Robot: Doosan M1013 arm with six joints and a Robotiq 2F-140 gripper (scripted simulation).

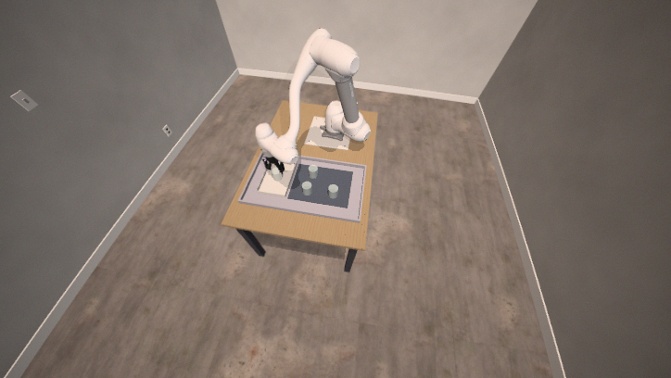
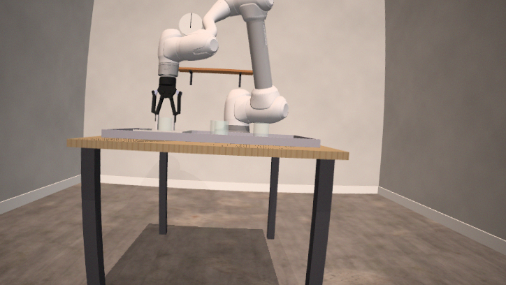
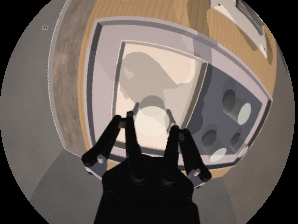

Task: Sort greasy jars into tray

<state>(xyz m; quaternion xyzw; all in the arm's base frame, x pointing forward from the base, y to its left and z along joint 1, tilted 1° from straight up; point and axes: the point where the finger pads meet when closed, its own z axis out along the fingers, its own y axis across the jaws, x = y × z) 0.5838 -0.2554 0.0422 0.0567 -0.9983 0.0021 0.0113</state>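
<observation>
Right now the cream tray is 5 cm below my hand. Round my hand: dark drying mat 32 cm to the left, 6 cm below, 4 cm behind.
</observation>
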